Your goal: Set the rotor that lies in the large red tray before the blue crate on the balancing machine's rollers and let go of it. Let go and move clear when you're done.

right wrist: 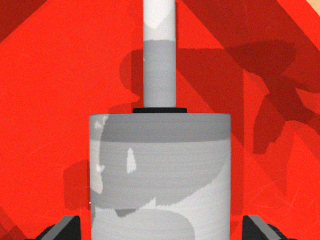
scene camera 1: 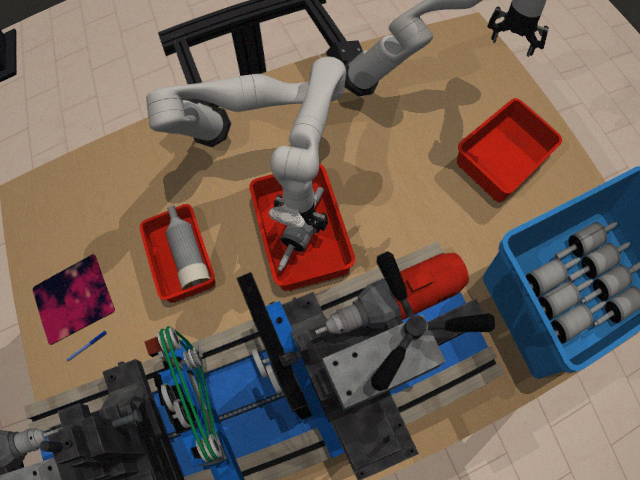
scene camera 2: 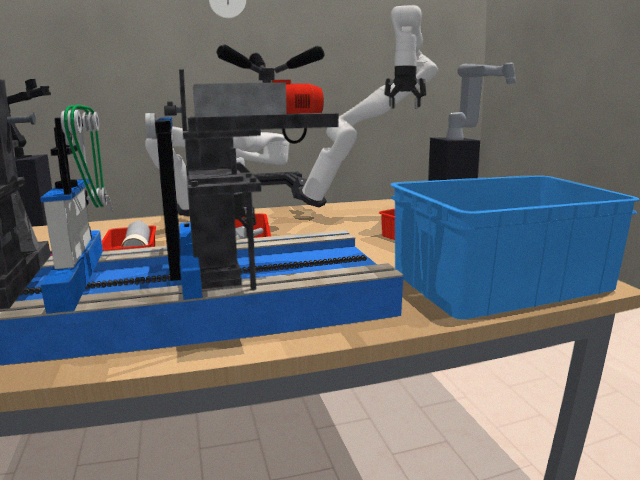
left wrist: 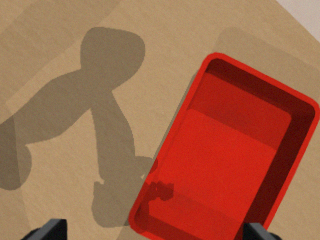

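Labels:
Scene camera 1 shows me a blue crate, and scene camera 2 shows it to me too. On the crate, [scene camera 1: 573, 362] and [scene camera 2: 487, 264] are the same spot. In the left wrist view the crate is out of frame, and in the right wrist view the crate is out of frame.

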